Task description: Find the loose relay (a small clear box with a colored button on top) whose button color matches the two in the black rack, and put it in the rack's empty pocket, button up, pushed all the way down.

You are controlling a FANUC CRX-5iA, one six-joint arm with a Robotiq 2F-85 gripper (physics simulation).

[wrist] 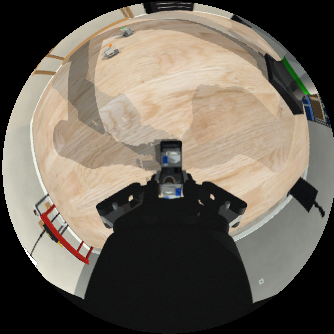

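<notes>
My gripper (171, 175) is shut on a small clear relay (170, 190) with a blue button, in the lower middle of the wrist view. The black rack (171, 143) shows just beyond the fingertips. A clear relay (173, 157) with a blue button sits in the rack's far part. The nearer part of the rack is hidden by the fingers and the held relay, so its empty pocket and other relay cannot be made out. How high the held relay stands over the rack cannot be told.
A loose relay with an orange button (110, 52) and one with a green button (126, 32) stand at the far left of the wooden table (150, 65). A black object with a green strip (297, 75) stands at the right edge. A red rail (65, 241) shows at lower left.
</notes>
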